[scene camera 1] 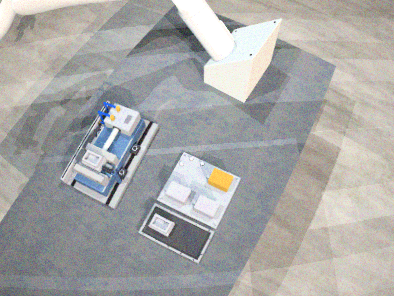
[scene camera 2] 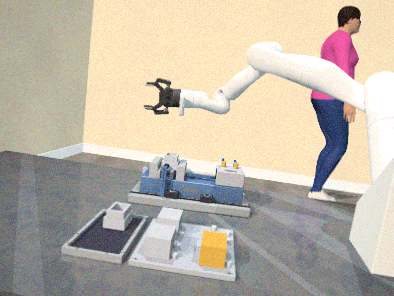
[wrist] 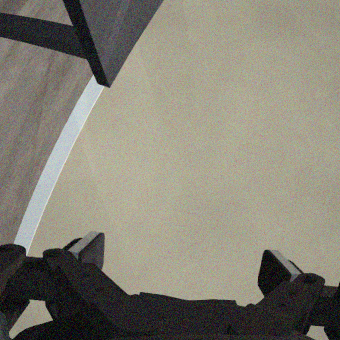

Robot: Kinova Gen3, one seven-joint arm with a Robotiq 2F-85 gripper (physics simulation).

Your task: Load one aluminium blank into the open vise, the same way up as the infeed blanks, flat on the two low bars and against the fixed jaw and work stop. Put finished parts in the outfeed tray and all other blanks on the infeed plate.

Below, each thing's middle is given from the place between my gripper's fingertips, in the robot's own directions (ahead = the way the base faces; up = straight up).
Labels:
I see my gripper 770 mm to the right of the outfeed tray (scene camera 2: 94,241), 240 mm above it and 120 mm past it. The rest, counted from my hand: brass blank (scene camera 2: 213,250) (820 mm to the left, 310 mm behind, 220 mm below); then infeed plate (scene camera 2: 187,261) (770 mm to the left, 270 mm behind, 240 mm below).

